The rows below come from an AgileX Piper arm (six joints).
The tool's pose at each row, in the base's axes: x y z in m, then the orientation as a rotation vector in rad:
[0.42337, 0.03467, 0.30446, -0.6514, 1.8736, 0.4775]
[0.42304, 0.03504, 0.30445, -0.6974, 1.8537, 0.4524]
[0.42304, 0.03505, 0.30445, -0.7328, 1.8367, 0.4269]
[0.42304, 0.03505, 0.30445, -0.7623, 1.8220, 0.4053]
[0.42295, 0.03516, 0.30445, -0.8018, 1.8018, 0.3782]
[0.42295, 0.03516, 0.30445, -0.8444, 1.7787, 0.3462]
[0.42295, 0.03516, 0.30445, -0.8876, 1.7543, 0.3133]
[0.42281, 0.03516, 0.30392, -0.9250, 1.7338, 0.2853]
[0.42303, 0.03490, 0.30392, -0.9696, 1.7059, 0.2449]
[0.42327, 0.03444, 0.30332, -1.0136, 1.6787, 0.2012]
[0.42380, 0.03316, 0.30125, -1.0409, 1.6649, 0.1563]
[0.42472, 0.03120, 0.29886, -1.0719, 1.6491, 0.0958]
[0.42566, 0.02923, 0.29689, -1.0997, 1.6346, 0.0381]
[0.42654, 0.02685, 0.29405, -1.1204, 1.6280, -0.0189]
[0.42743, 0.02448, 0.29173, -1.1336, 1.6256, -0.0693]
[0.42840, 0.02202, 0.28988, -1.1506, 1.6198, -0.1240]
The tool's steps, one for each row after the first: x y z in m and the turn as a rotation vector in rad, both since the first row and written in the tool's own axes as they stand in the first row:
[0.00003, 0.00049, -0.00001, -0.0055, 0.0002, -0.0468]
[0.00003, 0.00050, 0.00000, -0.0056, 0.0001, -0.0863]
[0.00003, 0.00050, 0.00000, -0.0056, 0.0000, -0.1195]
[0.00003, 0.00064, 0.00000, -0.0071, -0.0002, -0.1634]
[0.00003, 0.00064, 0.00000, -0.0071, -0.0005, -0.2124]
[0.00003, 0.00064, 0.00000, -0.0071, -0.0006, -0.2628]
[0.00056, 0.00072, 0.00010, -0.0077, 0.0005, -0.3059]
[0.00055, 0.00038, 0.00010, -0.0040, 0.0008, -0.3619]
[0.00114, -0.00015, 0.00022, 0.0020, 0.0031, -0.4189]
[0.00317, -0.00153, 0.00060, 0.0177, 0.0113, -0.4614]
[0.00554, -0.00369, 0.00098, 0.0418, 0.0233, -0.5140]
[0.00751, -0.00586, 0.00120, 0.0654, 0.0357, -0.5629]
[0.01039, -0.00834, 0.00147, 0.0923, 0.0527, -0.6038]
[0.01278, -0.01080, 0.00155, 0.1187, 0.0691, -0.6355]
[0.01474, -0.01336, 0.00146, 0.1457, 0.0862, -0.6726]

